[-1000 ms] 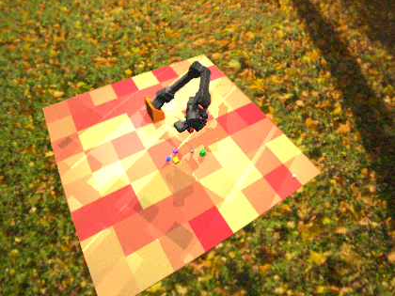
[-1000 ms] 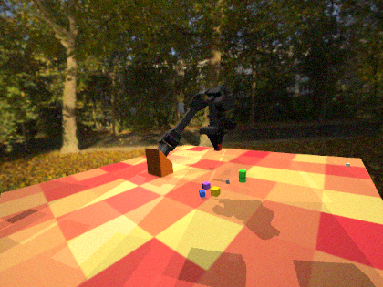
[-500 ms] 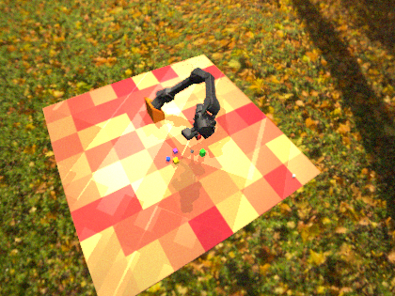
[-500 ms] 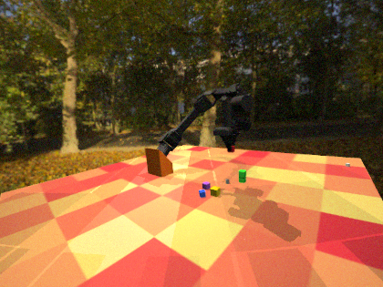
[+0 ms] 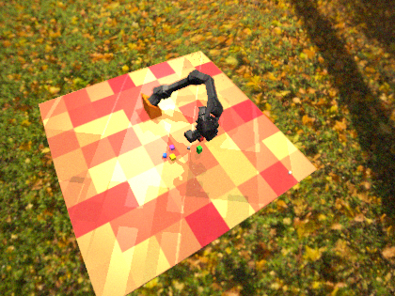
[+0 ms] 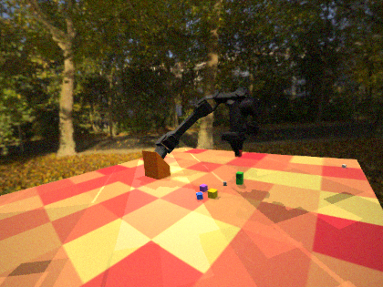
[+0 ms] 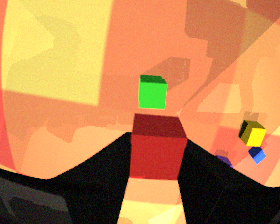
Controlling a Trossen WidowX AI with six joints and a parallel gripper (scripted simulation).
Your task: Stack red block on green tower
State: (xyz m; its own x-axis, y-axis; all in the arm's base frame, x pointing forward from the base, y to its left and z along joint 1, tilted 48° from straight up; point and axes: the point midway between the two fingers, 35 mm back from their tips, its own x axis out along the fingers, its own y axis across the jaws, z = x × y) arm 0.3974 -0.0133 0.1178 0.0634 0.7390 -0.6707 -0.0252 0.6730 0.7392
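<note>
My gripper tip is now 5 cm past the tiny grey cube, 4 cm to the left of it and 12 cm above it. From my gripper tip the other things lie so: yellow block: 4 cm behind, 15 cm to the right, 11 cm below; then red block: 1 cm above; then purple block: 10 cm behind, 12 cm to the right, 11 cm below.
</note>
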